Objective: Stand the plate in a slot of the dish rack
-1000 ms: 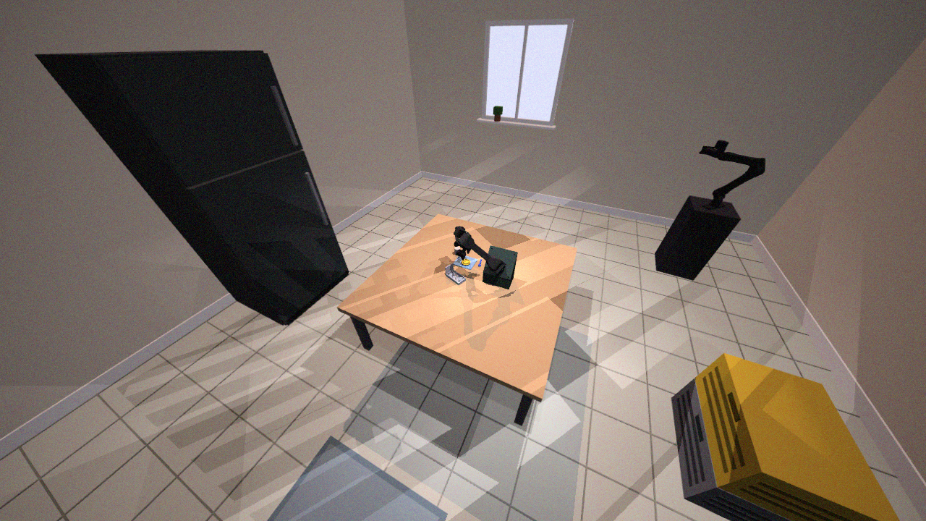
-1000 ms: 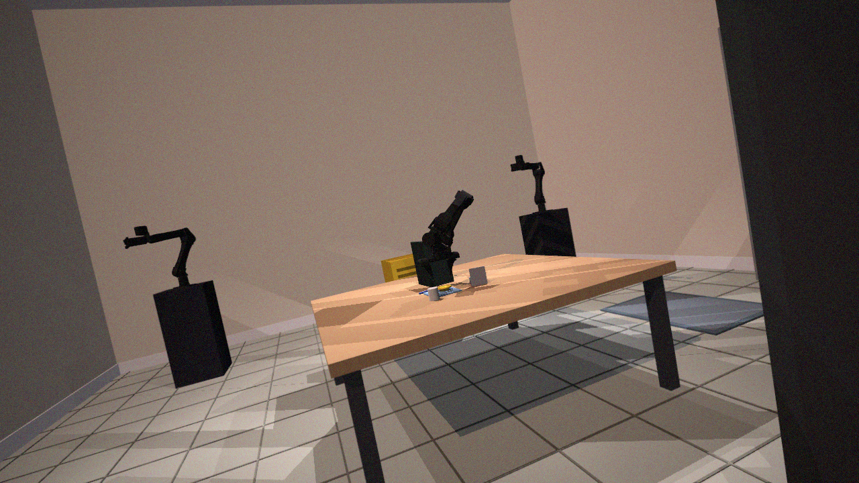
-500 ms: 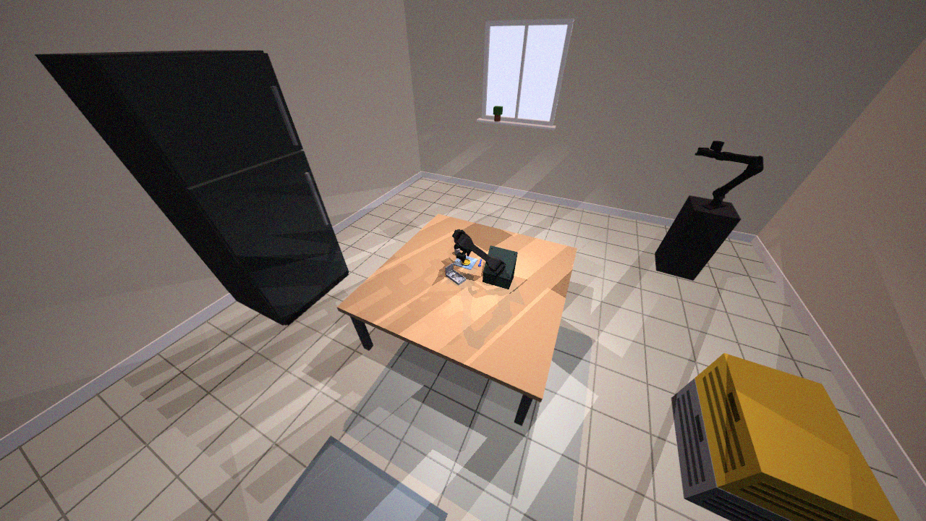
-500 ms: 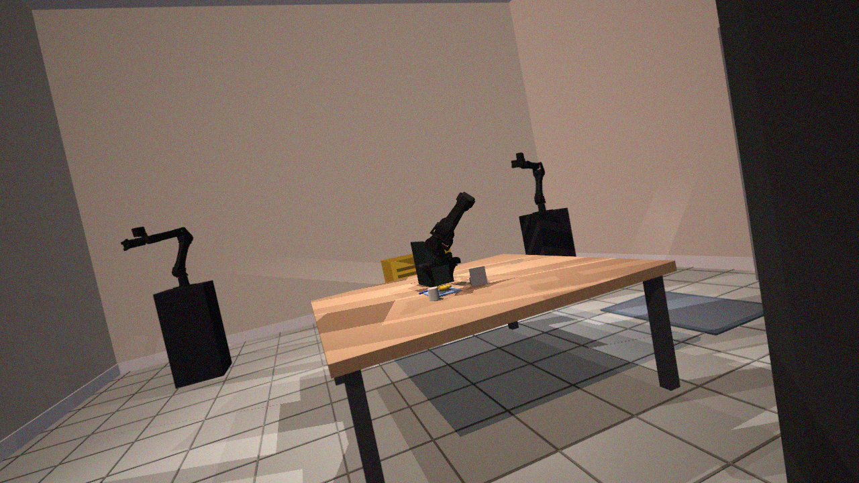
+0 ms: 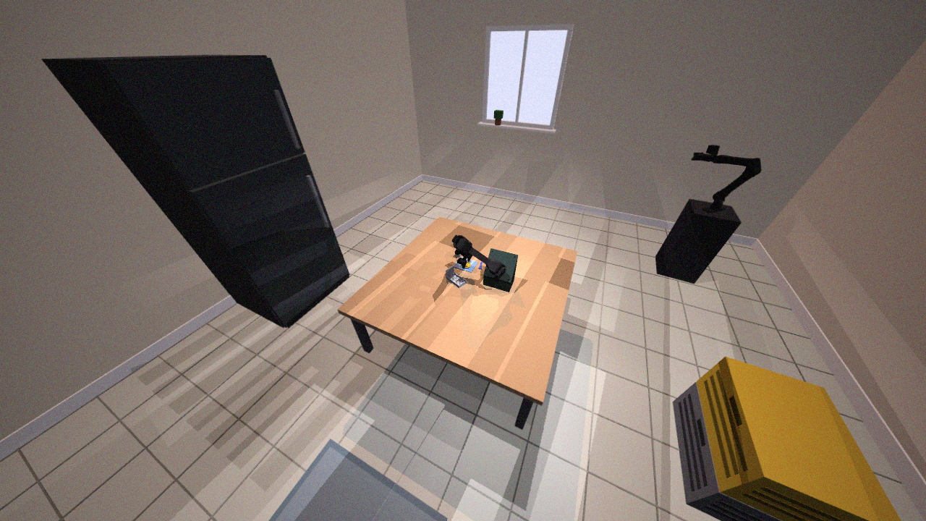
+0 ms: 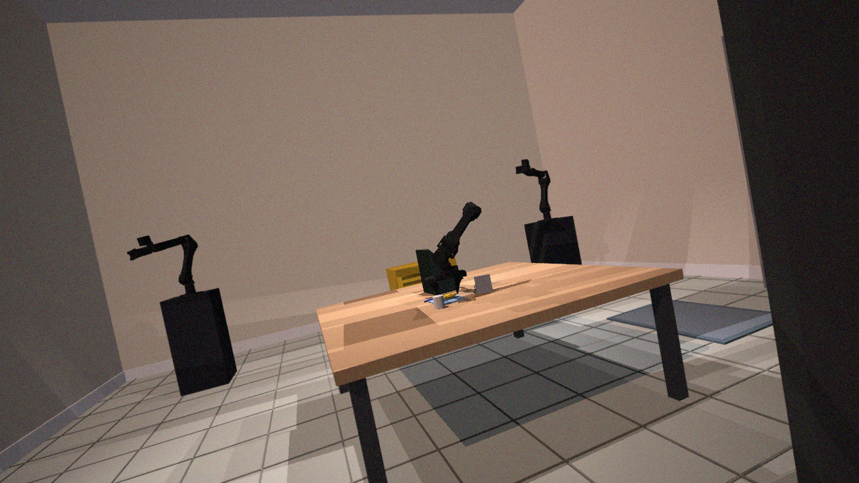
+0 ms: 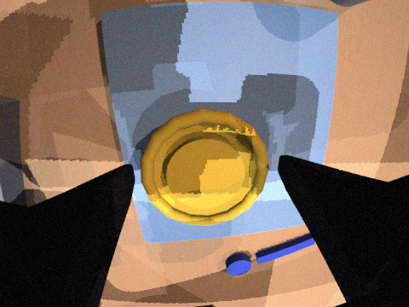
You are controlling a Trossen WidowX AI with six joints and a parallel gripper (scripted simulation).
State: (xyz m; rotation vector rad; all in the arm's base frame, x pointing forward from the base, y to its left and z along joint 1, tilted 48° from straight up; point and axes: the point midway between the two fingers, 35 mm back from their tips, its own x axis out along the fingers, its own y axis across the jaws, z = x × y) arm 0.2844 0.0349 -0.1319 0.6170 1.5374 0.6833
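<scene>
Now: gripper tip 10 mm short of the blue mat, 20 mm to the left of it and 10 mm above it. Round my gripper tip: grey dish rack 10 mm behind, 170 mm to the left, 10 mm above; then yellow plate right at my gripper tip.
</scene>
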